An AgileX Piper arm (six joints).
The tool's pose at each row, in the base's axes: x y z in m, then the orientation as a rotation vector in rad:
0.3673, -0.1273, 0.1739, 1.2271, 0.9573, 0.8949
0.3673, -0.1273, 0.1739, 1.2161, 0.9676, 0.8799
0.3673, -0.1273, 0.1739, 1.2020, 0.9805, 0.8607
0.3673, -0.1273, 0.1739, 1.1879, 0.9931, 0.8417
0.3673, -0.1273, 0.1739, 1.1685, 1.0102, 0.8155
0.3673, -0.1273, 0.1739, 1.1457, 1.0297, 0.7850
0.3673, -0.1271, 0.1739, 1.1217, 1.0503, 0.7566
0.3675, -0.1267, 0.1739, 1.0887, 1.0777, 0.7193
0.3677, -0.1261, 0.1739, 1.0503, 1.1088, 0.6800
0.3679, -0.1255, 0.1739, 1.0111, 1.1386, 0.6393
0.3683, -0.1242, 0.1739, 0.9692, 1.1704, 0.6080
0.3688, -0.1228, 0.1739, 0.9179, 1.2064, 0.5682
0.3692, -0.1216, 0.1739, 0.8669, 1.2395, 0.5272
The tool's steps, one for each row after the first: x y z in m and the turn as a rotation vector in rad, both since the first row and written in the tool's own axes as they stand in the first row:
0.0000, 0.0000, 0.0000, 0.0000, 0.0001, -0.0191
0.0000, 0.0000, 0.0000, 0.0001, 0.0000, -0.0435
0.0000, 0.0000, 0.0000, 0.0000, 0.0000, -0.0676
0.0000, 0.0000, 0.0000, 0.0000, 0.0000, -0.1007
0.0000, 0.0000, 0.0000, 0.0000, 0.0000, -0.1393
0.0002, 0.0000, -0.0001, -0.0005, 0.0024, -0.1774
0.0006, 0.0001, 0.0000, -0.0016, 0.0065, -0.2283
0.0013, 0.0001, 0.0000, -0.0036, 0.0137, -0.2846
0.0019, 0.0002, -0.0001, -0.0058, 0.0200, -0.3418
0.0032, 0.0003, -0.0001, -0.0107, 0.0342, -0.3946
0.0047, 0.0005, -0.0001, -0.0171, 0.0495, -0.4594
0.0060, 0.0006, -0.0002, -0.0237, 0.0628, -0.5238

